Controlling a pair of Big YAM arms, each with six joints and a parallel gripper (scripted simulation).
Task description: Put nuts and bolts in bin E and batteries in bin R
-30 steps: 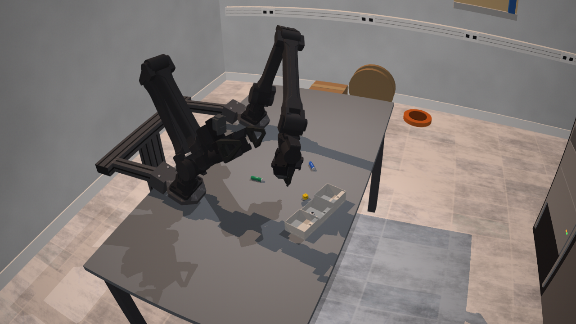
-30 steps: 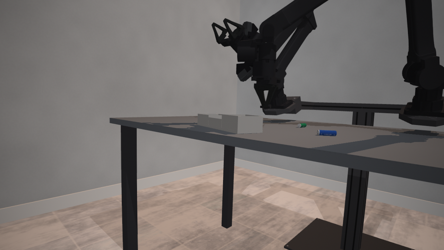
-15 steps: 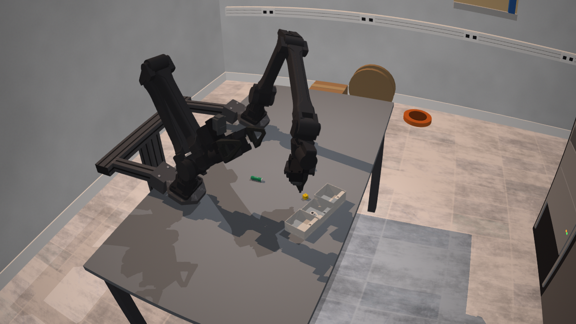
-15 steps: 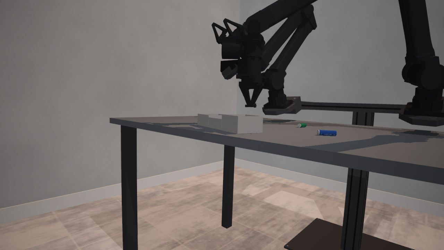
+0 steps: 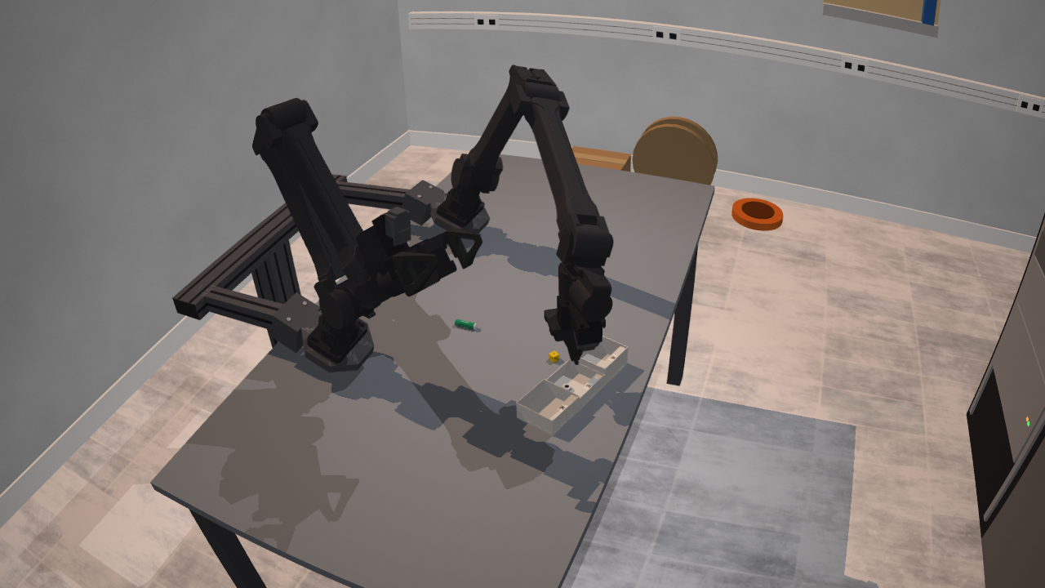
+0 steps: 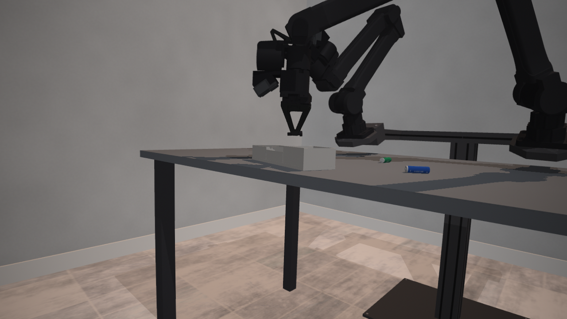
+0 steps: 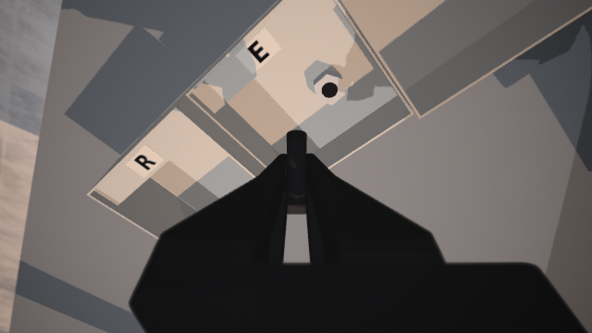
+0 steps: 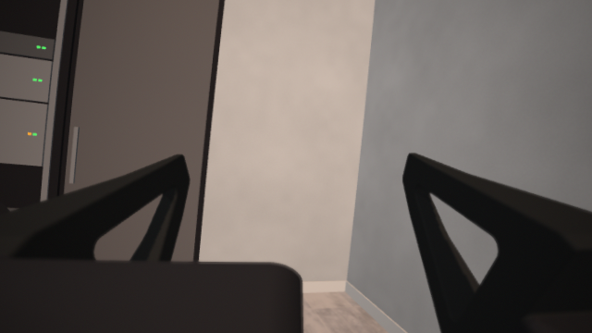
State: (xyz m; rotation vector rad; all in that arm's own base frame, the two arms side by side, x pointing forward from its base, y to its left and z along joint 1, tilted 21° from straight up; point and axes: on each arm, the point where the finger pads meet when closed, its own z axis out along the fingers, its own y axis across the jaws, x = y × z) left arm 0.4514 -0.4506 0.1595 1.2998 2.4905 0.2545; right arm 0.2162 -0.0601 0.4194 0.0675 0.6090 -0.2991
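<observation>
Now: the black bolt 10 mm to the left of my left hand. Also, from my left hand: hex nut: 70 mm below, 20 mm to the right, 10 mm behind; bin row: 60 mm below, 10 mm to the right; yellow die: 70 mm below, 70 mm behind, 60 mm to the left.
</observation>
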